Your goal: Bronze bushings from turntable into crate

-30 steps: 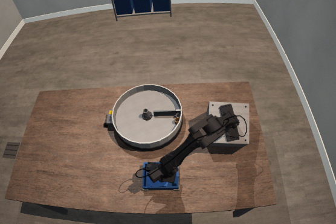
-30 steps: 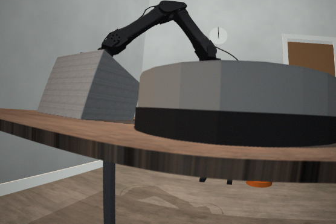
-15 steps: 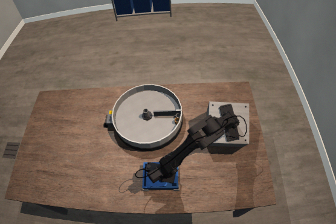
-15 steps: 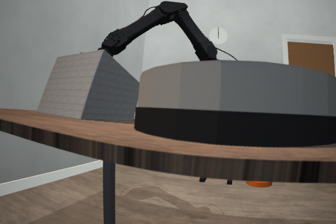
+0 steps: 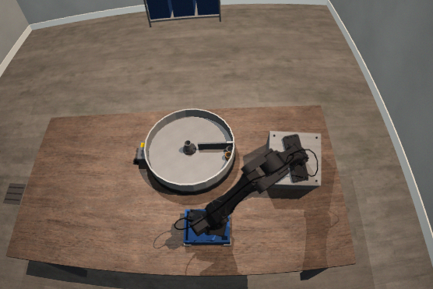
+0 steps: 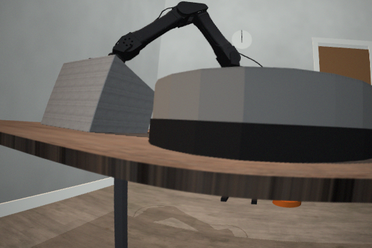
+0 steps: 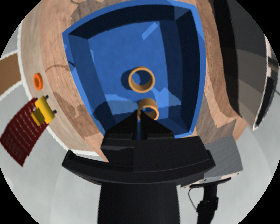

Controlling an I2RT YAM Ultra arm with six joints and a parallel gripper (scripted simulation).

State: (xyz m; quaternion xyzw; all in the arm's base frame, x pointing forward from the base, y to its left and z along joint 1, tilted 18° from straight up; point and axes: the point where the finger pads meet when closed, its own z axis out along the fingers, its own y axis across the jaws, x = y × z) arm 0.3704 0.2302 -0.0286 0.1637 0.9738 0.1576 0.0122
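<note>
Right now the blue crate is 50 mm ahead of my hand, 20 mm to the right of it and 10 mm below it. The rest, counted from my hand: grey turntable: 80 mm ahead, 400 mm to the right, 20 mm above.
</note>
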